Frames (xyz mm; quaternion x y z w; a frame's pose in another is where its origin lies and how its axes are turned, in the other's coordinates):
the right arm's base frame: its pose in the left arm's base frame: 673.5 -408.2 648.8 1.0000 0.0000 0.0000 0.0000
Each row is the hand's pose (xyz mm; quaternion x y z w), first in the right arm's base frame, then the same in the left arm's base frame.
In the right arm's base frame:
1: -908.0 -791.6 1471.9 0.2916 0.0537 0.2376 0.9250
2: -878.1 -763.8 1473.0 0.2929 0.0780 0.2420 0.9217
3: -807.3 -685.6 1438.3 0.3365 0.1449 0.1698 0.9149
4: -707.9 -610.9 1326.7 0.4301 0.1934 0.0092 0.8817
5: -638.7 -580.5 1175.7 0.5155 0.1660 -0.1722 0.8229
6: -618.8 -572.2 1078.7 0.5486 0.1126 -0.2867 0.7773
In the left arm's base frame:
1: -234.5 383.4 -823.1 -0.9250 0.2376 -0.0537 0.2916
2: -204.6 355.6 -824.2 -0.9217 0.2420 -0.0780 0.2929
3: -133.8 277.4 -789.5 -0.9149 0.1698 -0.1449 0.3365
4: -34.4 202.7 -677.9 -0.8818 0.0092 -0.1934 0.4301
5: 34.8 172.3 -526.9 -0.8229 -0.1722 -0.1660 0.5155
6: 54.7 164.0 -429.9 -0.7773 -0.2867 -0.1126 0.5486

